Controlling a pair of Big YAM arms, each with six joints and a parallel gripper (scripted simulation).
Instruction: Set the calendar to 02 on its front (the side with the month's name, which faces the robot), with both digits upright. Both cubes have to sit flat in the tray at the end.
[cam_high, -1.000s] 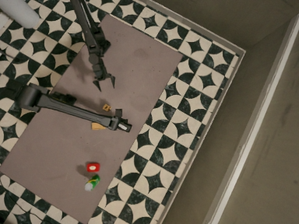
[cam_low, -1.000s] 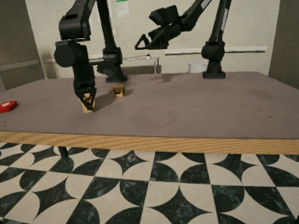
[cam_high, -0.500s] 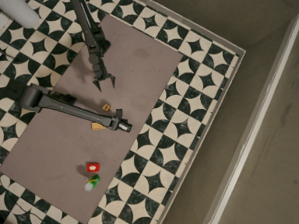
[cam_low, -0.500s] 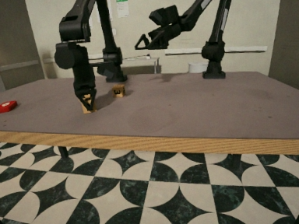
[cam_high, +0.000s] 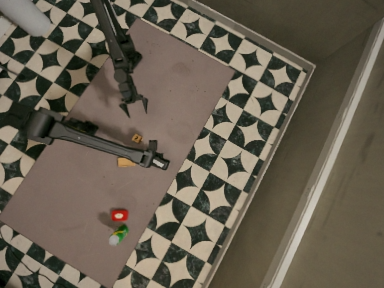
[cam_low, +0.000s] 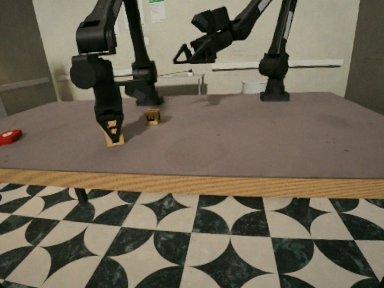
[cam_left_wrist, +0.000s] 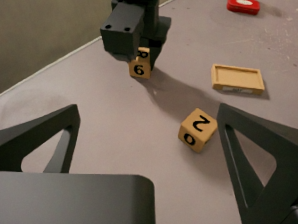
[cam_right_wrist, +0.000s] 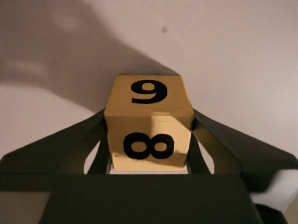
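The wooden tray lies 170 mm behind my right hand, 110 mm to the right of it and 10 mm below it. The rest, counted from my right hand: cube 180 mm behind, 60 mm to the left; red block 50 mm behind, 400 mm to the right, 10 mm below; white bottle 20 mm ahead, 490 mm to the right, 40 mm above.
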